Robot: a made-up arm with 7 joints.
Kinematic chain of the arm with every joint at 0, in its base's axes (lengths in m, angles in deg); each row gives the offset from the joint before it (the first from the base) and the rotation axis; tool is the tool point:
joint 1: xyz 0 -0.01 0.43 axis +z
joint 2: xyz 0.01 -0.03 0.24 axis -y
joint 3: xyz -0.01 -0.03 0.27 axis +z
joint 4: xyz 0 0 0.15 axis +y
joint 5: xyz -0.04 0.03 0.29 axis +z
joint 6: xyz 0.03 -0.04 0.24 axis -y
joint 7: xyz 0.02 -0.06 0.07 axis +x
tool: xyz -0.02 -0.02 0
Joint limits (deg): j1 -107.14..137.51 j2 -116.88..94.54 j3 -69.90..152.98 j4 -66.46..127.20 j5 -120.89..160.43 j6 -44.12..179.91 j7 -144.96..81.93
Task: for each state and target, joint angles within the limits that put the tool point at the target. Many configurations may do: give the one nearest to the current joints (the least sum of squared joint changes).
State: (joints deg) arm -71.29 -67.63 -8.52 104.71 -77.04 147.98 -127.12
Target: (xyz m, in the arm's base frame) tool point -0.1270 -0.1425 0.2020
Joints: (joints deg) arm -86.80 -106.52 -9.66 127.20 -67.53 158.17 -131.33
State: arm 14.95 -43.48 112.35 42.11 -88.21 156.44 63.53
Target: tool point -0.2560 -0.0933 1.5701
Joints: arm 10.80 12.09 116.83 22.63 -95.35 125.23 62.07
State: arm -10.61 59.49 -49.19 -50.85 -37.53 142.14 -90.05
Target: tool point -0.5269 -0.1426 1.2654
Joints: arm 24.36 20.78 -37.08 -31.66 -31.11 151.46 -90.34
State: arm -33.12 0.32 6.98 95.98 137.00 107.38 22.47
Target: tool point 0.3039 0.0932 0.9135
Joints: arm -19.14 24.80 24.36 119.34 136.28 114.07 21.09
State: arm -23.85 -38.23 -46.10 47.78 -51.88 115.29 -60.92
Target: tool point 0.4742 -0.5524 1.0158
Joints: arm -18.59 -32.36 -39.97 83.64 -48.77 127.79 -62.93
